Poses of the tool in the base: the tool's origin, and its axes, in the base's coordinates. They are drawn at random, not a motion.
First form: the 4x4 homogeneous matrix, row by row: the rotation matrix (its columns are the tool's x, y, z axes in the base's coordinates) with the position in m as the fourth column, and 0 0 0 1 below. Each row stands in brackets.
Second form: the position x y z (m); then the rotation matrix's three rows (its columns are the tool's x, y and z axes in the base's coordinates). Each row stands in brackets. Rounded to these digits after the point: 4 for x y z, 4 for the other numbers.
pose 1, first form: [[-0.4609 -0.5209 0.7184 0.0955], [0.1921 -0.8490 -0.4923 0.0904], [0.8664 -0.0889 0.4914 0.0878], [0 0 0 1]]
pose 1, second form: [0.0955 0.0904 0.0878], [[-0.4609 -0.5209 0.7184], [0.1921 -0.8490 -0.4923], [0.8664 -0.0889 0.4914]]
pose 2, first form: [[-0.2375 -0.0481 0.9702 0.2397], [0.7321 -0.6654 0.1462 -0.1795], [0.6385 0.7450 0.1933 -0.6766], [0 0 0 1]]
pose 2, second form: [0.2397 -0.1795 -0.6766], [[-0.2375 -0.0481 0.9702], [0.7321 -0.6654 0.1462], [0.6385 0.7450 0.1933]]
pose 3, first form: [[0.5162 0.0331 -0.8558 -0.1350], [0.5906 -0.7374 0.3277 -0.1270], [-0.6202 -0.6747 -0.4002 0.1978], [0 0 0 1]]
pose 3, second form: [-0.1350 -0.1270 0.1978], [[0.5162 0.0331 -0.8558], [0.5906 -0.7374 0.3277], [-0.6202 -0.6747 -0.4002]]
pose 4, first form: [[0.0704 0.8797 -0.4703 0.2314], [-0.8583 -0.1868 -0.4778 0.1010], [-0.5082 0.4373 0.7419 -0.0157], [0 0 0 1]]
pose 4, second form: [0.2314 0.1010 -0.0157], [[0.0704 0.8797 -0.4703], [-0.8583 -0.1868 -0.4778], [-0.5082 0.4373 0.7419]]
